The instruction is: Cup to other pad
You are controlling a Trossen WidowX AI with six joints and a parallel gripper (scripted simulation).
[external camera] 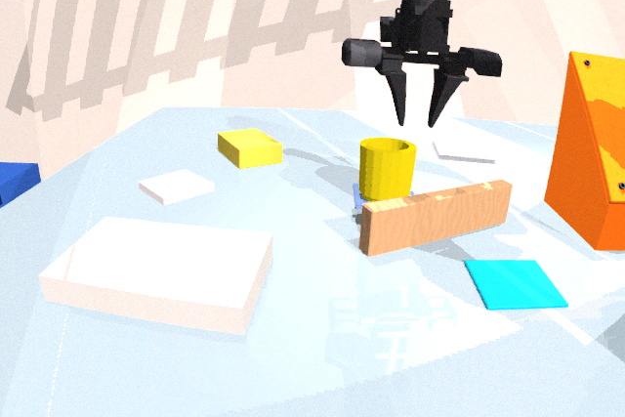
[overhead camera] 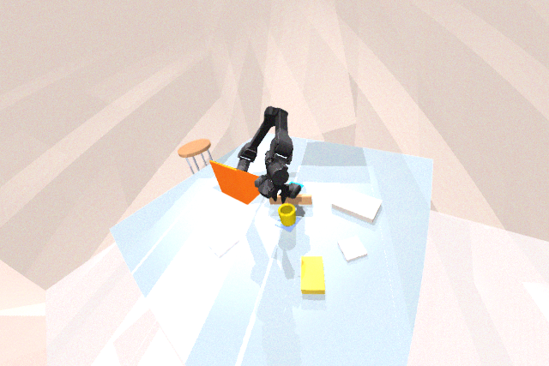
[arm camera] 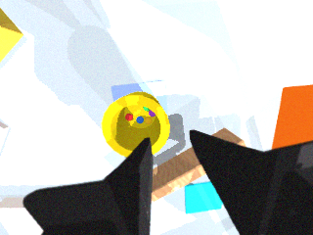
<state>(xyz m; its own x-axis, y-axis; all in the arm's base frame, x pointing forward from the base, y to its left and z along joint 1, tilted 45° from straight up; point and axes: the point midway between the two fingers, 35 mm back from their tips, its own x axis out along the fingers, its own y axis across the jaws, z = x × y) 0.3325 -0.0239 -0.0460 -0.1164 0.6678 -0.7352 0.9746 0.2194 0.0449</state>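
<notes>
Right now my gripper tip is 6 cm above the yellow cup and 3 cm short of it. From my gripper tip the other things lie so: pale blue pad 11 cm below, 3 cm ahead; red marble 8 cm below, 5 cm ahead, 1 cm to the left; blue marble 8 cm below, 3 cm ahead, 1 cm to the left.
</notes>
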